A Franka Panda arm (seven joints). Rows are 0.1 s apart.
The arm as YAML. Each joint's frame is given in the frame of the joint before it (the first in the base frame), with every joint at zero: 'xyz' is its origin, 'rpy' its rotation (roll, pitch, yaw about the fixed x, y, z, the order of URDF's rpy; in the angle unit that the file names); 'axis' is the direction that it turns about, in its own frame. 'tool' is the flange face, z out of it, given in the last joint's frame.
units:
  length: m
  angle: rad
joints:
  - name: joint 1
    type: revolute
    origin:
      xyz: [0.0, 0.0, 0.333]
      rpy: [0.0, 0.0, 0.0]
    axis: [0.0, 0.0, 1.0]
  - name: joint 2
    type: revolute
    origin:
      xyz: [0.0, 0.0, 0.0]
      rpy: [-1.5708, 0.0, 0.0]
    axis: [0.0, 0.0, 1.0]
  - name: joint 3
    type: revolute
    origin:
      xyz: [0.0, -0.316, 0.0]
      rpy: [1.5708, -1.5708, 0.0]
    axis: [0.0, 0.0, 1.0]
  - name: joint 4
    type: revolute
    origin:
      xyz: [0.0, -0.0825, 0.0]
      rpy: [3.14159, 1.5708, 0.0]
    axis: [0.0, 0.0, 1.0]
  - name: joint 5
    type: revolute
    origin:
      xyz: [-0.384, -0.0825, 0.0]
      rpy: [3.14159, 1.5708, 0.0]
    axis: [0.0, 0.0, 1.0]
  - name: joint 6
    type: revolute
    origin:
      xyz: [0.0, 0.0, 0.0]
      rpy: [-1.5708, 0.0, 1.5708]
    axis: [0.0, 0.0, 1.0]
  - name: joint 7
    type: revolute
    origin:
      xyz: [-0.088, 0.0, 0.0]
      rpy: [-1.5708, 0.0, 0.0]
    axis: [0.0, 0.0, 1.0]
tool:
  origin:
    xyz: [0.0, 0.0, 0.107]
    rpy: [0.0, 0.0, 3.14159]
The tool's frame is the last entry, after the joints.
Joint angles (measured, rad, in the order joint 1, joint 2, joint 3, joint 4, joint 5, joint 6, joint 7), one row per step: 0.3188 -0.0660 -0.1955 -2.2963 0.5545 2.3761 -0.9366; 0.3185 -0.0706 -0.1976 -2.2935 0.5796 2.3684 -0.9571; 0.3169 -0.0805 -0.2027 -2.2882 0.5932 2.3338 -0.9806; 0.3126 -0.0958 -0.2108 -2.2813 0.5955 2.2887 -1.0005; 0.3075 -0.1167 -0.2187 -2.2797 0.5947 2.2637 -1.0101; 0.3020 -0.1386 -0.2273 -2.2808 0.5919 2.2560 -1.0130; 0.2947 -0.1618 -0.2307 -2.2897 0.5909 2.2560 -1.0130; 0.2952 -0.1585 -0.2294 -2.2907 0.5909 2.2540 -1.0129; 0.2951 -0.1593 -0.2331 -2.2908 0.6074 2.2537 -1.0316; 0.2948 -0.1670 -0.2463 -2.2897 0.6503 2.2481 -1.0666
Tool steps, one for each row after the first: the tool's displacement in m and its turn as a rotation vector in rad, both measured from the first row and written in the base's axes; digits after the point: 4 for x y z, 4 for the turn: 0.0000 -0.0005 0.0031 0.0200 -0.0061 0.0040; -0.0018 -0.0015 0.0078 0.0394 0.0006 0.0256; -0.0043 -0.0050 0.0151 0.0554 0.0094 0.0503; -0.0070 -0.0104 0.0243 0.0667 0.0047 0.0583; -0.0090 -0.0177 0.0340 0.0729 -0.0103 0.0527; -0.0126 -0.0238 0.0413 0.0783 -0.0240 0.0433; -0.0128 -0.0226 0.0390 0.0778 -0.0181 0.0458; -0.0126 -0.0242 0.0395 0.0894 -0.0262 0.0497; -0.0127 -0.0299 0.0438 0.1250 -0.0451 0.0466
